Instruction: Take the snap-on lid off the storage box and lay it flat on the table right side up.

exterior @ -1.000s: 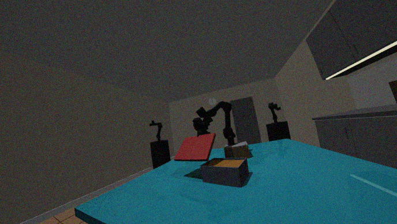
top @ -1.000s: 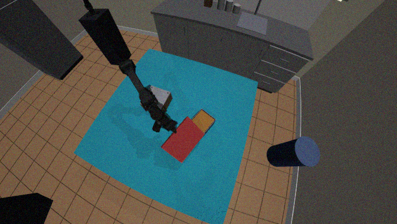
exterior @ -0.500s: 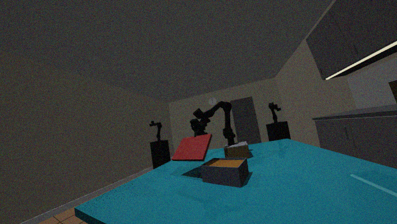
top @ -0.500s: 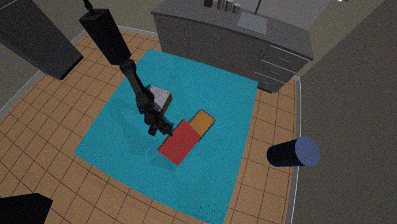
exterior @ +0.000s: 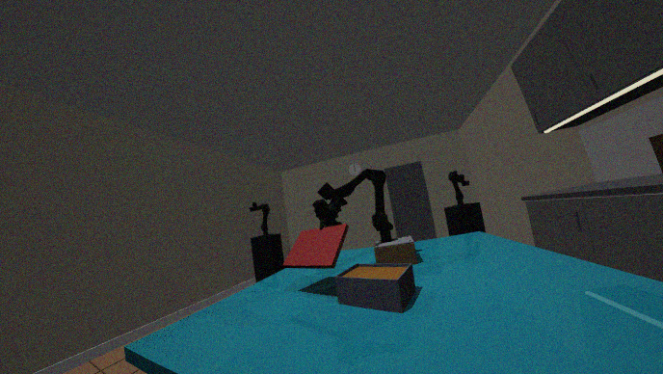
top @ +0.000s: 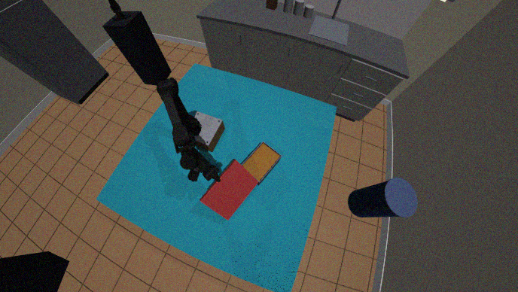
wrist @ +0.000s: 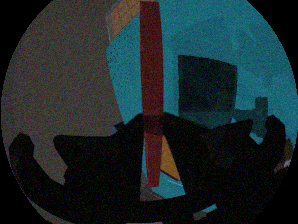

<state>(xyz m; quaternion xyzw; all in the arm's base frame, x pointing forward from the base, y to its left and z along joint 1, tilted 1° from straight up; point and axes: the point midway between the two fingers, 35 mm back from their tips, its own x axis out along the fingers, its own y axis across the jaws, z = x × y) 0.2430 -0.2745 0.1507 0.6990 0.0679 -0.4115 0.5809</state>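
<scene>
Now: gripper tip 6 cm short of the red lid, 5 cm above it and 3 cm to the left of it. From my gripper tip the other things lie so: dark storage box (19 cm below, 18 cm to the left, 17 cm ahead).
</scene>
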